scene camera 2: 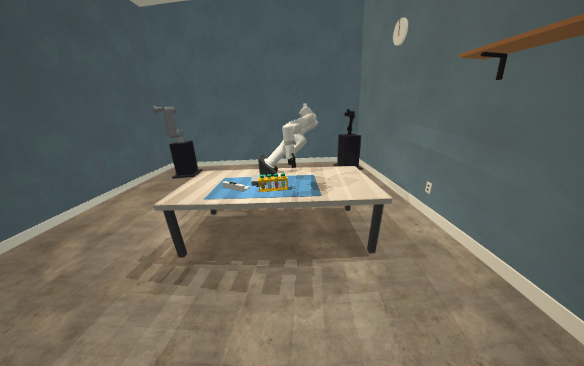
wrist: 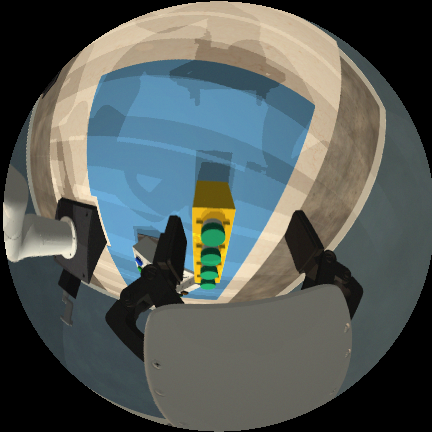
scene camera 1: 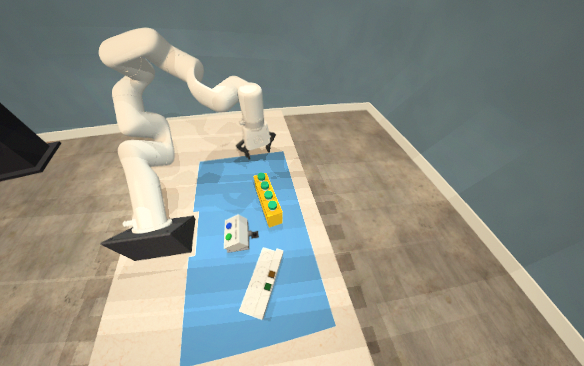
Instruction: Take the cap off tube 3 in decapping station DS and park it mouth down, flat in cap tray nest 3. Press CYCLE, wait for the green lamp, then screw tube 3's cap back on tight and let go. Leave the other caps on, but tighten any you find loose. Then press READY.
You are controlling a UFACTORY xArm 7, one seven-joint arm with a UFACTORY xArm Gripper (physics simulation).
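Places are measured from the arm's base along level axes (x ahead, y left, z up), in metres.
Pixels of known places: gripper, between the fingertips: (scene camera 2: pixel 292 166) (wrist: pixel 238 225) (scene camera 1: pixel 258 154); arm's base, origin of its link: (scene camera 2: pixel 269 163) (wrist: pixel 66 237) (scene camera 1: pixel 153 226).
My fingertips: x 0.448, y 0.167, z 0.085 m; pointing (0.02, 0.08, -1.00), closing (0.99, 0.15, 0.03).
Ahead of a thing's pixels: the offset from my fingertips to its top centre. "spot": to the spot under its first point. Level surfaces: height alone.
My gripper (scene camera 1: pixel 258 153) (scene camera 2: pixel 292 162) (wrist: pixel 238 225) is open and empty, high above the far end of the blue mat. A yellow rack @[dx -0.009, dy -0.151, dz -0.076 m] (scene camera 1: pixel 275 218) (wrist: pixel 213 194) stands upright on the mat, holding a row of tubes with green caps, the nearest in the wrist view being a large green cap @[dx -0.011, dy -0.073, dz -0.058 m] (wrist: pixel 213 234). Tube numbers are not readable. A white box @[dx -0.167, dy -0.261, dz -0.095 m] (scene camera 1: pixel 241 239) carries a blue button @[dx -0.185, dy -0.235, dz -0.104 m] (scene camera 1: pixel 228 226) and a green button @[dx -0.193, dy -0.279, dz -0.104 m] (scene camera 1: pixel 228 237). A long white tray @[dx -0.115, dy -0.452, dz -0.126 m] (scene camera 1: pixel 252 307) (scene camera 2: pixel 235 186) shows faint round nests, a brown square @[spot: dx -0.082, dy -0.453, dz -0.126 m] (scene camera 1: pixel 271 274) and a dark green square @[spot: dx -0.106, dy -0.487, dz -0.126 m] (scene camera 1: pixel 267 287), neither visibly lit.
The blue mat @[dz -0.179 m] (scene camera 1: pixel 215 305) (scene camera 2: pixel 305 186) (wrist: pixel 150 110) lies on the pale table @[dz -0.182 m] (scene camera 1: pixel 135 305) (scene camera 2: pixel 345 180). A small black piece @[spot: dx -0.102, dy -0.277, dz -0.167 m] (scene camera 1: pixel 254 234) juts from the white box toward the rack. The arm's black base (scene camera 1: pixel 160 242) (wrist: pixel 82 250) stands at the mat's left side.
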